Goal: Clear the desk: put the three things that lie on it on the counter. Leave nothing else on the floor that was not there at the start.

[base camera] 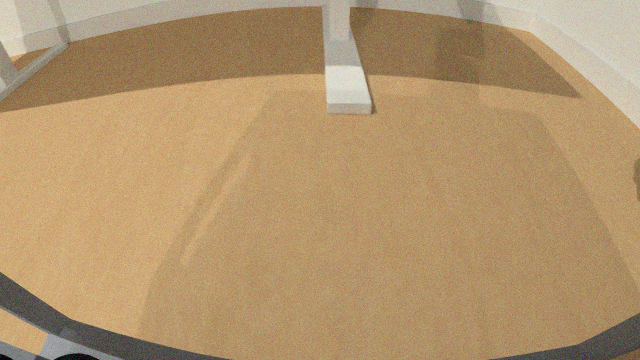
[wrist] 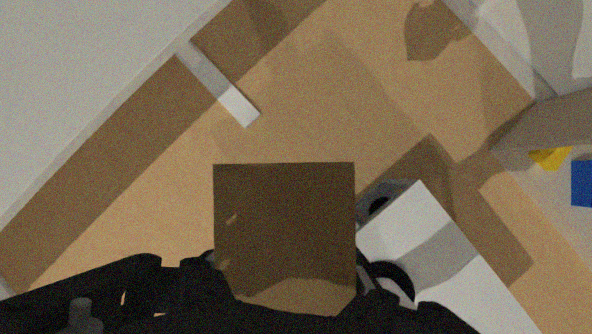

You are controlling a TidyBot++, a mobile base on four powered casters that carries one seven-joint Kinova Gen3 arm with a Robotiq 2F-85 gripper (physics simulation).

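Places are measured from the arm's base along level axes (x down, y right, z back), in millimetres.
Pixels of known places: gripper, between the fingertips: (wrist: 289,271).
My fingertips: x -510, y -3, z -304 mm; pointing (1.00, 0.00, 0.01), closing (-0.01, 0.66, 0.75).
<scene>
For each thing: its top centre in the pictures, then the offset to it from my fingertips. "pt": a spot on its surface instead. Level surfaces: height alone.
- brown box, centre of its top: (wrist: 285,269) dx -40, dy +9, dz -11 mm
- large pale surface, height of its surface: dx +186 mm
- yellow thing, centre of its top: (wrist: 558,146) dx +761, dy +780, dz +453 mm
- blue thing, a spot on its surface: (wrist: 581,183) pt dx +766, dy +770, dz +611 mm
- wood floor, height of its surface: dx +906 mm
My gripper (wrist: 289,271) is shut on a brown box (wrist: 285,220), which hangs over the floor in the wrist view. A white foot (base camera: 348,90) (wrist: 240,107), seemingly the desk's, lies on the floor; its upright (base camera: 338,20) shows at the top of the base view. A large pale surface (wrist: 65,65), seemingly the desk top, fills the upper left of the wrist view. At that view's right edge, a yellow thing (wrist: 551,157) and a blue thing (wrist: 581,183) show by another pale surface (wrist: 565,220); I cannot tell whether it is the counter.
The white robot base (wrist: 450,250) is right of the box in the wrist view. The wood floor (base camera: 350,225) bears broad shadows. Pale walls (base camera: 590,40) close off the back and right in the base view. A grey bar (base camera: 35,70) shows at its upper left.
</scene>
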